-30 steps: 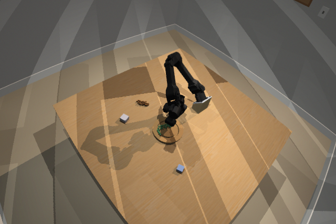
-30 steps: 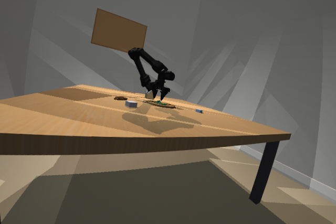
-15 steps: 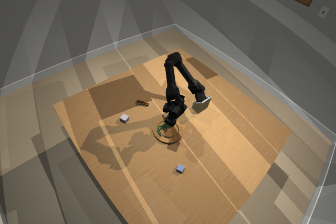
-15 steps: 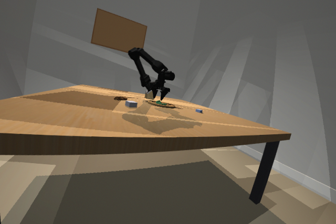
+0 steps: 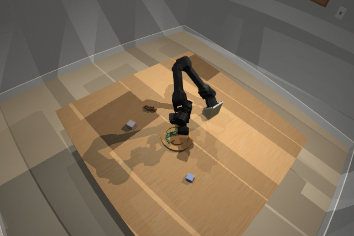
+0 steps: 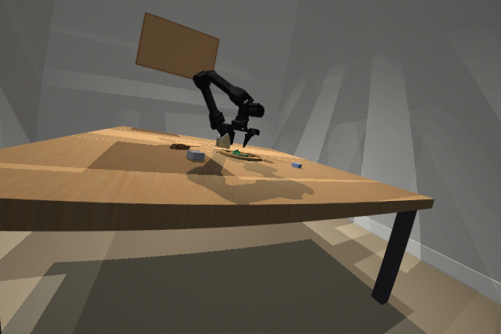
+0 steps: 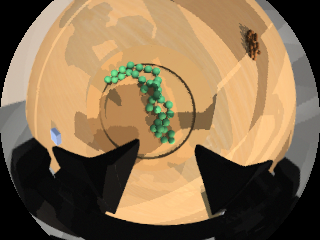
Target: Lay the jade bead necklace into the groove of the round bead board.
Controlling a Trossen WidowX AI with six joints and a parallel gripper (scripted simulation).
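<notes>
Right now the round wooden bead board is 4 cm ahead of my gripper tip, 3 cm below it and 1 cm to the left of it. From my gripper tip the other things lie so: blue block: 27 cm to the left, 13 cm ahead, 3 cm below; pale grey block: 24 cm ahead, 20 cm to the right, 3 cm below.
</notes>
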